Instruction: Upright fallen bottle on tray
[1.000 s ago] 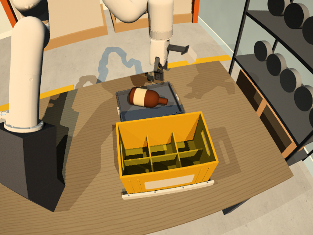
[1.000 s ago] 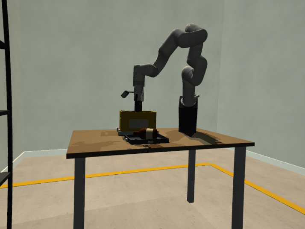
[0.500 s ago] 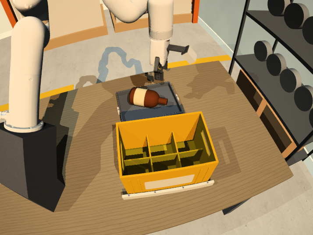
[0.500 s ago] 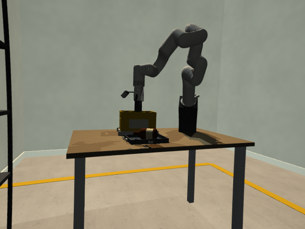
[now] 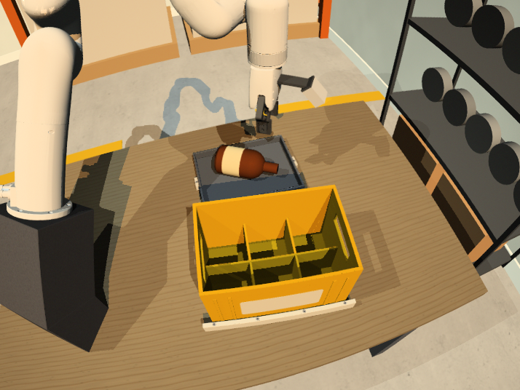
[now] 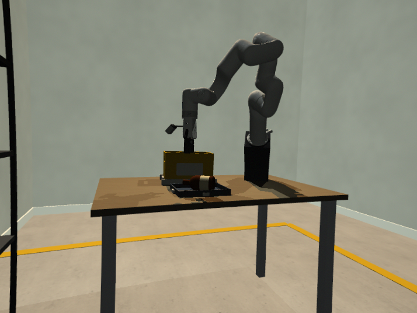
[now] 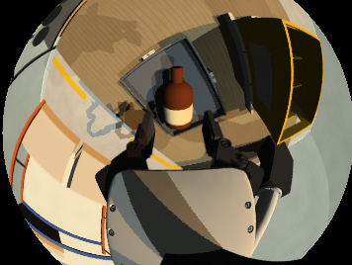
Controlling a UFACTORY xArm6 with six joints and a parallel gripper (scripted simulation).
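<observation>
The brown bottle is 160 mm below my hand, 40 mm behind it and 20 mm to the left of it. From my hand the other things lie so: dark grey tray (190 mm below, 50 mm behind, 30 mm to the left); then yellow crate (270 mm to the right, 120 mm below, 60 mm behind).
</observation>
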